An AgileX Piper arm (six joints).
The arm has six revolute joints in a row. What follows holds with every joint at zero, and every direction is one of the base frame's.
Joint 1 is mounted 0.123 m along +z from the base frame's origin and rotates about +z.
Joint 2 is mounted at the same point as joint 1 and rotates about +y.
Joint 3 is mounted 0.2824 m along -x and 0.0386 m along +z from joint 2 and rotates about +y.
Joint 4 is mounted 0.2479 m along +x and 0.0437 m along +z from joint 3 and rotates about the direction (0.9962, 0, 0.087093).
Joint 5 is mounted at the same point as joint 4 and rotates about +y.
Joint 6 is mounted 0.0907 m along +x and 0.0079 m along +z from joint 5 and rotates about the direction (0.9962, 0, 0.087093).
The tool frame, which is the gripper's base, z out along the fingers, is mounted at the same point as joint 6; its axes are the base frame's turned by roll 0, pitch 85 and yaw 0 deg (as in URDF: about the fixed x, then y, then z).
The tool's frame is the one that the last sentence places.
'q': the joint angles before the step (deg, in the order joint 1, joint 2, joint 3, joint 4, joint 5, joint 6). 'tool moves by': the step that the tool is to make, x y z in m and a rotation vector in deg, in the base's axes. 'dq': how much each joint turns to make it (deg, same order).
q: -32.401 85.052 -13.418 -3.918 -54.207 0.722
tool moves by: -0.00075 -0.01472 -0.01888 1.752 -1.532 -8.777
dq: 0.001 8.037 0.042 9.449 -8.418 -0.722
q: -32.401 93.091 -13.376 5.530 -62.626 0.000
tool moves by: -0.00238 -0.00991 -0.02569 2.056 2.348 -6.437
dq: 0.002 8.406 -0.232 6.415 -5.138 -0.001
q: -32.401 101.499 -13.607 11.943 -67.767 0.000
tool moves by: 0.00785 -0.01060 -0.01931 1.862 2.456 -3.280
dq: -0.002 6.340 -3.035 3.288 -0.240 0.000
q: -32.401 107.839 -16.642 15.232 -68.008 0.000
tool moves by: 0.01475 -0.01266 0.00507 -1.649 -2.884 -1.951
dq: 0.001 1.039 -4.251 1.957 -0.111 -0.001
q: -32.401 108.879 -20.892 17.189 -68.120 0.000
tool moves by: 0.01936 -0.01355 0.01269 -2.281 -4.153 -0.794
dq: 0.001 0.001 -5.242 0.834 0.537 0.000
